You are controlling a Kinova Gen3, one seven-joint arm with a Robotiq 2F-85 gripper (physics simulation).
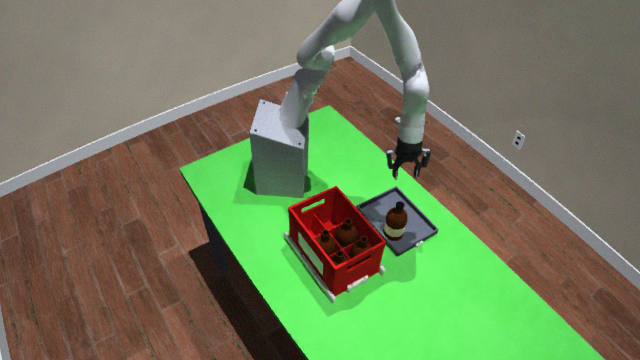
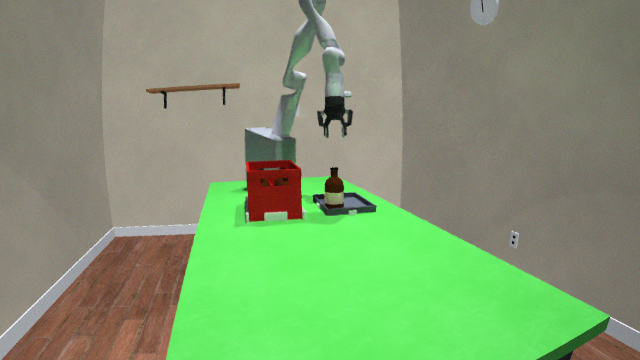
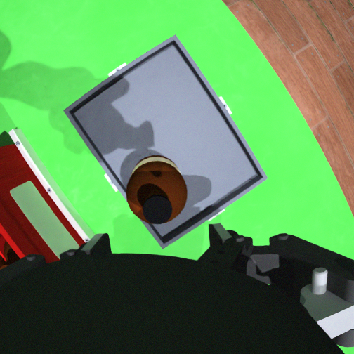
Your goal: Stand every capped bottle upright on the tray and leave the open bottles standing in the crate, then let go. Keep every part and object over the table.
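Frame: origin at the arm's base, x ahead, y left, z up, level; metres.
Seen in the pictures: gripper, fingertip midpoint: (image 1: 405, 177) (image 2: 335, 137); arm's base, link origin: (image 1: 291, 119) (image 2: 280, 134).
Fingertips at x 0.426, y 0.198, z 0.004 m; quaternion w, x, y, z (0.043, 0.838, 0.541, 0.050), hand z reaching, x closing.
Note:
Offsets run from my fingertips to a thing's top centre. "spot": to the spot under its first point. Level surfaces: height alone.
A brown bottle @[dx +0.012, dy -0.007, dz -0.115 m] (image 1: 396, 220) (image 2: 334, 189) (image 3: 150, 182) with a cream label and a black cap stands upright on the dark grey tray @[spot: dx +0.035, dy +0.087, dz -0.270 m] (image 1: 417, 227) (image 2: 360, 202) (image 3: 200, 125), near one corner. The red crate @[dx -0.003, dy -0.244, dz -0.100 m] (image 1: 345, 277) (image 2: 275, 202) (image 3: 10, 165) stands beside the tray. Several brown bottles stand in its compartments, among them one bottle @[dx -0.004, dy -0.198, dz -0.112 m] (image 1: 346, 232) near the middle and one bottle @[dx +0.003, dy -0.284, dz -0.112 m] (image 1: 326, 243) by the label side. Their tops are too small to tell capped from open. My gripper (image 1: 406, 176) (image 2: 335, 135) (image 3: 159, 245) is open and empty, above the tray and clear of the bottle's cap.
The grey robot base (image 1: 280, 160) (image 2: 270, 150) stands on the green table @[dz -0.275 m] (image 1: 450, 300) (image 2: 350, 275) (image 3: 280, 150) behind the crate. White clips @[spot: dx +0.144, dy -0.237, dz -0.247 m] (image 1: 357, 283) (image 2: 275, 216) sit at the crate's foot. The table edge runs close beyond the tray's far side.

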